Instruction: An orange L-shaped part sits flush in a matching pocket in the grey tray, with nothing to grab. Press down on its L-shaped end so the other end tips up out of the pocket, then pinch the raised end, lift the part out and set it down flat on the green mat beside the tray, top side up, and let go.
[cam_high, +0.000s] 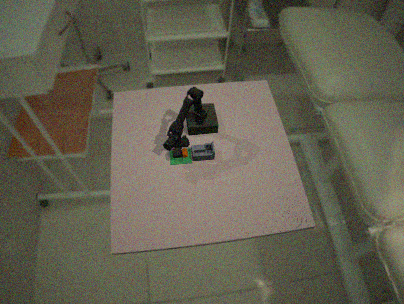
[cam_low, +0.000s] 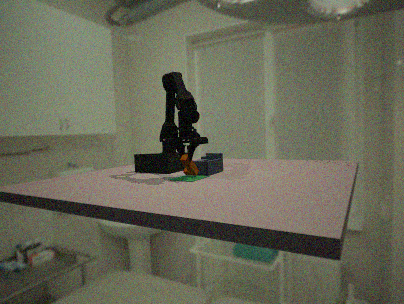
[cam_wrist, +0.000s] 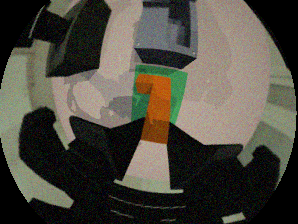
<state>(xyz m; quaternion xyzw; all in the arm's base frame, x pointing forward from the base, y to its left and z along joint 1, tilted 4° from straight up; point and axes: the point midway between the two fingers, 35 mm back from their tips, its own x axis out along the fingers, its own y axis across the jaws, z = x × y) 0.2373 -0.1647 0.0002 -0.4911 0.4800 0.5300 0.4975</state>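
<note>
Right now my gripper tip is 20 mm past the orange L-shaped part, 30 mm to the right of it and 30 mm above it. Also, from my gripper tip: green mat 20 mm to the left, 90 mm below.
</note>
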